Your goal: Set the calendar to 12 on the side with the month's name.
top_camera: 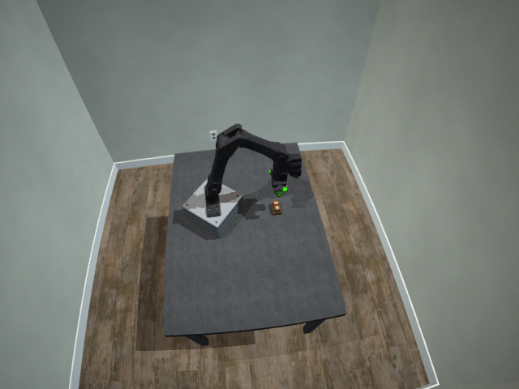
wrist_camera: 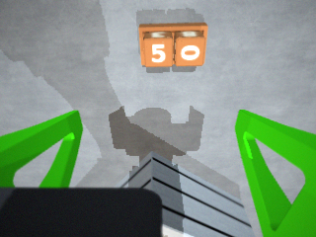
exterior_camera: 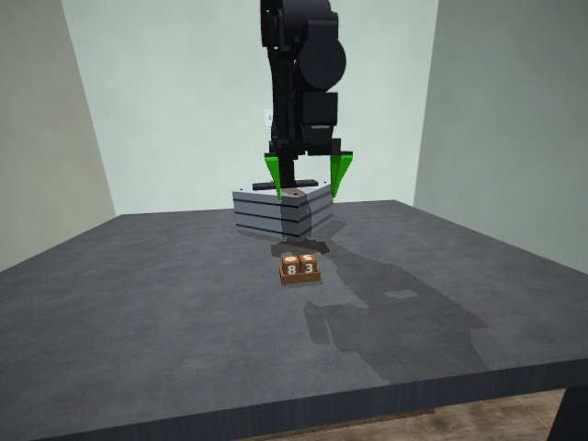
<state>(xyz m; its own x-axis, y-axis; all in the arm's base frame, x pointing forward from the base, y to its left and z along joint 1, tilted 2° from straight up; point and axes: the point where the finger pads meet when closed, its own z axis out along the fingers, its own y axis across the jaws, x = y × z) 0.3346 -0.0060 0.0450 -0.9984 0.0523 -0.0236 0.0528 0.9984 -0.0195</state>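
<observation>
My hand is 150 mm above the brown tray and 20 mm to the left of it.
</observation>
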